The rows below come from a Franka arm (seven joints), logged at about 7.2 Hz.
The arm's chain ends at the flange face. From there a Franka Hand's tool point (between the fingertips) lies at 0.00 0.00 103.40 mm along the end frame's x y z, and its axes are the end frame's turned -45 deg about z.
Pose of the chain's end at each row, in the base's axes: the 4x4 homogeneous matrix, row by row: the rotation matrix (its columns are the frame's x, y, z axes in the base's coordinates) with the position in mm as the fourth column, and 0 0 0 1 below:
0.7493 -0.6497 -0.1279 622.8; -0.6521 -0.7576 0.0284 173.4; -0.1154 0.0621 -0.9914 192.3; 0 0 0 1
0.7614 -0.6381 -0.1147 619.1; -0.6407 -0.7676 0.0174 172.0; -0.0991 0.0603 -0.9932 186.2; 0 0 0 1
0.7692 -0.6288 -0.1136 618.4; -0.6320 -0.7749 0.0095 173.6; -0.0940 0.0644 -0.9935 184.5; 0 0 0 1
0.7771 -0.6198 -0.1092 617.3; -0.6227 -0.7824 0.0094 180.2; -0.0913 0.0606 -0.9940 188.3; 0 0 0 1
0.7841 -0.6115 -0.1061 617.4; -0.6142 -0.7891 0.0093 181.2; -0.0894 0.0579 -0.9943 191.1; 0 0 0 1
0.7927 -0.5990 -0.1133 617.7; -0.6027 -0.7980 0.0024 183.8; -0.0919 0.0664 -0.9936 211.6; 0 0 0 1
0.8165 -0.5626 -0.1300 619.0; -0.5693 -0.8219 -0.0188 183.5; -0.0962 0.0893 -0.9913 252.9; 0 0 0 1
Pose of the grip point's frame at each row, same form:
0.9892 0.0704 -0.1279 609.6; 0.0746 -0.9968 0.0284 176.3; -0.1255 -0.0377 -0.9914 89.8; 0 0 0 1
0.9896 0.0872 -0.1147 607.2; 0.0897 -0.9958 0.0174 173.8; -0.1127 -0.0274 -0.9932 83.5; 0 0 0 1
0.9885 0.0993 -0.1136 606.7; 0.1010 -0.9948 0.0095 174.6; -0.1120 -0.0209 -0.9935 81.8; 0 0 0 1
0.9878 0.1112 -0.1092 606.0; 0.1129 -0.9936 0.0094 181.2; -0.1074 -0.0217 -0.9940 85.5; 0 0 0 1
0.9868 0.1220 -0.1061 606.4; 0.1237 -0.9923 0.0093 182.2; -0.1042 -0.0223 -0.9943 88.3; 0 0 0 1
0.9841 0.1370 -0.1133 606.0; 0.1381 -0.9904 0.0024 184.0; -0.1119 -0.0180 -0.9936 108.9; 0 0 0 1
0.9752 0.1795 -0.1300 605.6; 0.1786 -0.9837 -0.0188 181.6; -0.1312 -0.0049 -0.9913 150.4; 0 0 0 1

